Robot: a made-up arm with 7 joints.
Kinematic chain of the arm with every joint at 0, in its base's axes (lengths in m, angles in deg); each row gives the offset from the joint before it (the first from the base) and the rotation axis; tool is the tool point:
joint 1: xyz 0 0 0 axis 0 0.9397 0.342
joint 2: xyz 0 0 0 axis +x
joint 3: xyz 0 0 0 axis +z
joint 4: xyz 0.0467 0 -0.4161 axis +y
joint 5: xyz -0.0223 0 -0.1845 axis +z
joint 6: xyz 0 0 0 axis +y
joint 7: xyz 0 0 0 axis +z
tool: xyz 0 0 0
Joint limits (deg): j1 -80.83..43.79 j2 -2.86..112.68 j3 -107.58..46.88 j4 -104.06..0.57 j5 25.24..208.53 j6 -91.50..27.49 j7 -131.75..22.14
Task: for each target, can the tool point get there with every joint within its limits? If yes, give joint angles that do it. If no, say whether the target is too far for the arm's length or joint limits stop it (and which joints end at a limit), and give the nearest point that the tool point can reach.
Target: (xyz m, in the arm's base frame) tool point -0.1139 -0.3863 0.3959
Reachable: no: joint limits stop it (at a limit: joint 1, joint 2, joint 4) | nearest point 0.3439 -0.2954 0.0476 | short by 0.582 m
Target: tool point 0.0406 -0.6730 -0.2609
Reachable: no: too far | nearest point 0.2554 -0.3113 -0.2137 | short by 0.423 m
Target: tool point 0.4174 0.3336 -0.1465
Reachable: yes | joints -54.05 69.66 -78.34 -64.68 152.97 -56.05 0.75
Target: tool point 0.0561 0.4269 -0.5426
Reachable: no: too far | nearest point 0.0490 0.3726 -0.4736 | short by 0.088 m
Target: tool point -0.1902 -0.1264 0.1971
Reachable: no: joint limits stop it (at a limit: joint 2, joint 3, joint 4) | nearest point -0.1566 0.2971 0.3082 | short by 0.439 m
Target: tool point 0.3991 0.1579 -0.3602
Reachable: yes | joints -45.05 43.25 -88.77 -61.31 179.12 -49.69 5.49
